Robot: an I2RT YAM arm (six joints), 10 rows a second.
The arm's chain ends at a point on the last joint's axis. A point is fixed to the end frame.
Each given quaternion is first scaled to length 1.
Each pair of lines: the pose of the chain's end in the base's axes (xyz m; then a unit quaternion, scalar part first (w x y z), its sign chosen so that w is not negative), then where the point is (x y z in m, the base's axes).
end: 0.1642 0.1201 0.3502 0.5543 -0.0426 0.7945 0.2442
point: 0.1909 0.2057 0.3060
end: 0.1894 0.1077 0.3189 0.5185 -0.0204 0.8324 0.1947
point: 0.2173 0.1875 0.2656
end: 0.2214 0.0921 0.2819 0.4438 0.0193 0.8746 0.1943
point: 0.2423 0.1721 0.2258
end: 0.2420 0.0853 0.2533 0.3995 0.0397 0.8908 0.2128
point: 0.2575 0.1678 0.1991
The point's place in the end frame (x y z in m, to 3 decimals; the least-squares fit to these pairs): 0.047 0.051 0.072
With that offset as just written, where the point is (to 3 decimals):
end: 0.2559 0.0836 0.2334 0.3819 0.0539 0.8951 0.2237
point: 0.270 0.168 0.181
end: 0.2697 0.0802 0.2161 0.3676 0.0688 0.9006 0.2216
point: 0.284 0.164 0.164
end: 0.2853 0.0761 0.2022 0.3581 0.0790 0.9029 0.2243
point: 0.299 0.161 0.151
